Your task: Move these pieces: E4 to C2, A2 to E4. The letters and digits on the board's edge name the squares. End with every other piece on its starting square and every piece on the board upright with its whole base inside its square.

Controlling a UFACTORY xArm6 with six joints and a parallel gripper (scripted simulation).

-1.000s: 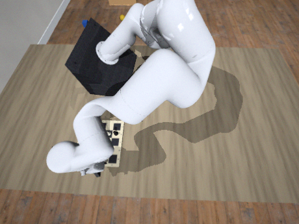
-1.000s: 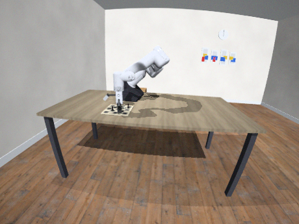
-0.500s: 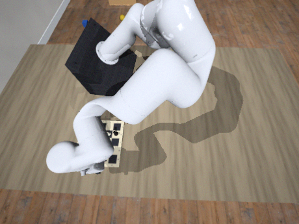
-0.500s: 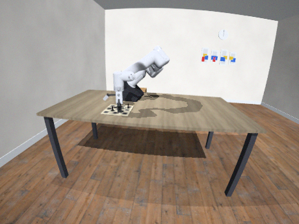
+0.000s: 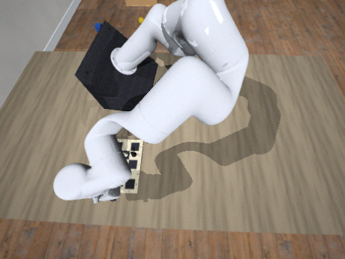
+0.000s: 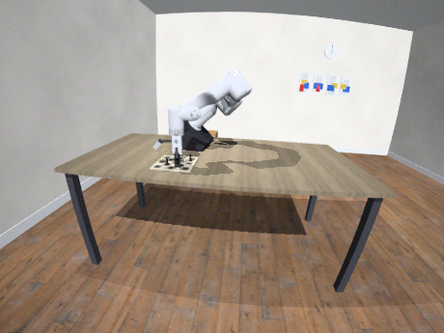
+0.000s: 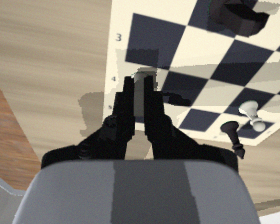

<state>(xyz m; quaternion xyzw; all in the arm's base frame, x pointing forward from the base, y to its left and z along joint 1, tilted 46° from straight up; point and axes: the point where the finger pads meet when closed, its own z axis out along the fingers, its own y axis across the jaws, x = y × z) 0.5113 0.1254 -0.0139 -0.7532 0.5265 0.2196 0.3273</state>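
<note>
My gripper is now 8 cm to the left of the black piece, 4 cm past it and 2 cm above it. The rest, counted from my hand: black pawn 12 cm behind, 3 cm to the left, 1 cm below; chessboard 7 cm behind, 4 cm to the right, 3 cm below.
</note>
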